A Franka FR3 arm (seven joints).
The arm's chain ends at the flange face. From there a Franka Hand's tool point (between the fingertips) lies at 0.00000 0.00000 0.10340 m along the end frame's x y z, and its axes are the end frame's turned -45 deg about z.
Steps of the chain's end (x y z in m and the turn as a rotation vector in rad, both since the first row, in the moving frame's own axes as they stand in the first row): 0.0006 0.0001 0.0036 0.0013 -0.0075 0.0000; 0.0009 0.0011 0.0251 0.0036 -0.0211 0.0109; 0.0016 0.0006 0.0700 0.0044 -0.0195 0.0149; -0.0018 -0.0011 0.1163 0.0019 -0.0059 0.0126; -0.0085 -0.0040 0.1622 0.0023 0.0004 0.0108
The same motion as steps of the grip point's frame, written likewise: -0.0001 -0.0001 0.0036 0.0062 -0.0044 0.0000; -0.0014 -0.0004 0.0251 0.0175 -0.0124 0.0109; -0.0004 -0.0002 0.0700 0.0169 -0.0107 0.0149; -0.0008 -0.0026 0.1163 0.0055 -0.0028 0.0126; -0.0030 -0.0090 0.1622 0.0013 0.0019 0.0108
